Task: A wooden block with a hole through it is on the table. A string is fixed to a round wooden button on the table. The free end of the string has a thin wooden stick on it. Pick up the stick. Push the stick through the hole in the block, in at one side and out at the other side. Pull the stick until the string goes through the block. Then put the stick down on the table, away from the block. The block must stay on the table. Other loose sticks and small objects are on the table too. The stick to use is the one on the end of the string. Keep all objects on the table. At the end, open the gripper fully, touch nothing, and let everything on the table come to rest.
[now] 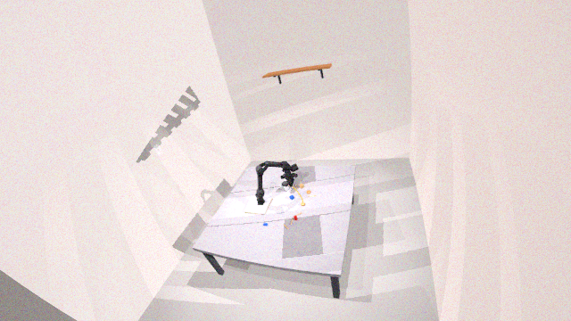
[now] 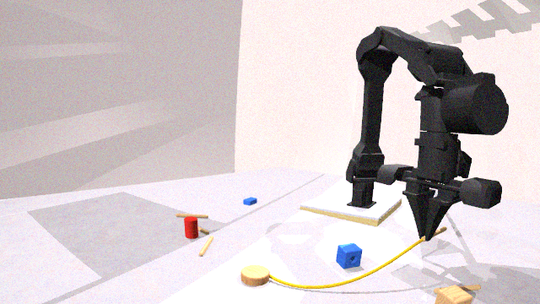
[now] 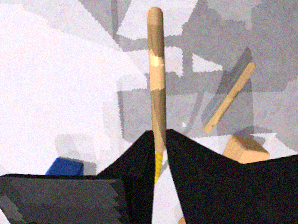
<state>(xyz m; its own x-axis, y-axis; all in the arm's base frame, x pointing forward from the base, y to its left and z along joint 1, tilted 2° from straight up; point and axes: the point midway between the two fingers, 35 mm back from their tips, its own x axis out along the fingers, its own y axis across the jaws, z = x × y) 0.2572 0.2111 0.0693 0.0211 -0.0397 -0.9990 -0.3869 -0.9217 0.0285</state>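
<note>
My gripper tip is now 10 mm to the right of the thin wooden stick and 10 mm past it. From my gripper tip the other things lie so: round wooden button (190 mm to the right, 150 mm ahead, 50 mm below); light wooden piece (80 mm ahead, 60 mm to the left, 40 mm below); yellow string (10 mm to the right, 10 mm ahead).
</note>
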